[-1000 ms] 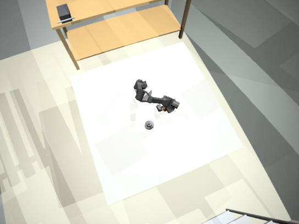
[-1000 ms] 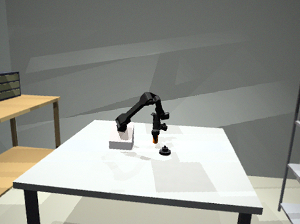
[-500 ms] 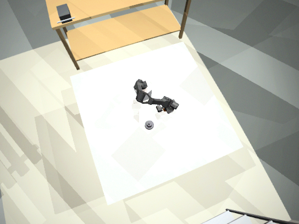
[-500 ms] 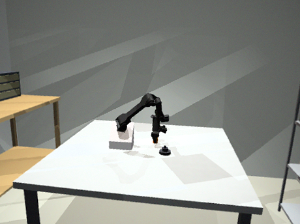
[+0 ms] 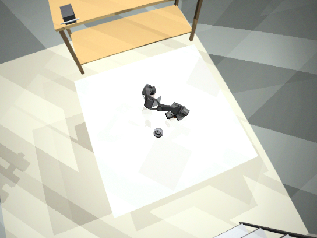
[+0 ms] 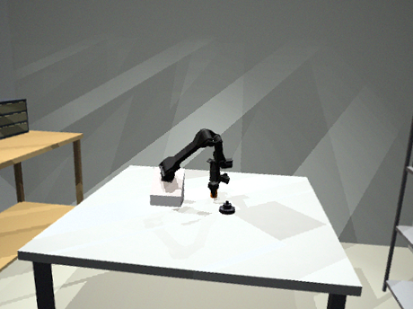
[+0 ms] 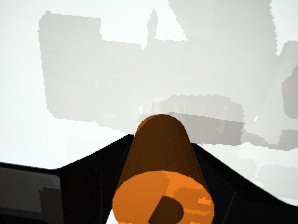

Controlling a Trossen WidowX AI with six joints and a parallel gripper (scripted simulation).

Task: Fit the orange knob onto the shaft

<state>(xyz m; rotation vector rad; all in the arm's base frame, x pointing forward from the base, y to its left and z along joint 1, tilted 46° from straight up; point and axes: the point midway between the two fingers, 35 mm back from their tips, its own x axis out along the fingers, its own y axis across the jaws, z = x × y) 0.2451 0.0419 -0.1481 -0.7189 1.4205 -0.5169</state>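
Right now my gripper tip is 10 cm short of the dark round pedestal, 19 cm to the left of it and 2 cm below it. Round my gripper tip: orange knob (2 cm above).
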